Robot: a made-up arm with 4 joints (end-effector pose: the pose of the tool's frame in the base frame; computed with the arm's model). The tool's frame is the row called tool. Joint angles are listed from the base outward.
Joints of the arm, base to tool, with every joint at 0 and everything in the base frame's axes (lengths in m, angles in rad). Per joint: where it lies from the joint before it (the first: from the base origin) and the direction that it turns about. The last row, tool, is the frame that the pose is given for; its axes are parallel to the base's.
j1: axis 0 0 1 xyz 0.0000 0.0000 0.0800
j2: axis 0 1 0 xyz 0.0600 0.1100 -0.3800
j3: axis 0 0 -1 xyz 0.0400 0.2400 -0.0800
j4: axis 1 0 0 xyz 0.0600 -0.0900 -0.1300
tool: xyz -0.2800 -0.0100 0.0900
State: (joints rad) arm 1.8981 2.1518 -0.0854 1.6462
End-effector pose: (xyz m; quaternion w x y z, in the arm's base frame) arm -0.1321 -0.0866 -0.0385 0.6847 -0.2805 0.6605 -0.1276
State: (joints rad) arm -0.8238 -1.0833 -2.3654 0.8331
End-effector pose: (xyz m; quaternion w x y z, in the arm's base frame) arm 0.4633 -0.0405 -0.0983 0.7706 -0.2226 0.2528 0.5410
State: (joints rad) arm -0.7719 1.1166 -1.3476 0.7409
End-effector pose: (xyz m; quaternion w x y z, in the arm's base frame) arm 0.0620 0.0798 -0.4967 0.5908 0.7251 0.3287 0.1306
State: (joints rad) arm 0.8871 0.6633 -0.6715 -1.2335
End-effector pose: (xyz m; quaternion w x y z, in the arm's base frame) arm -0.2519 0.0179 -0.3564 0.5285 -0.4176 -0.1203 0.7293
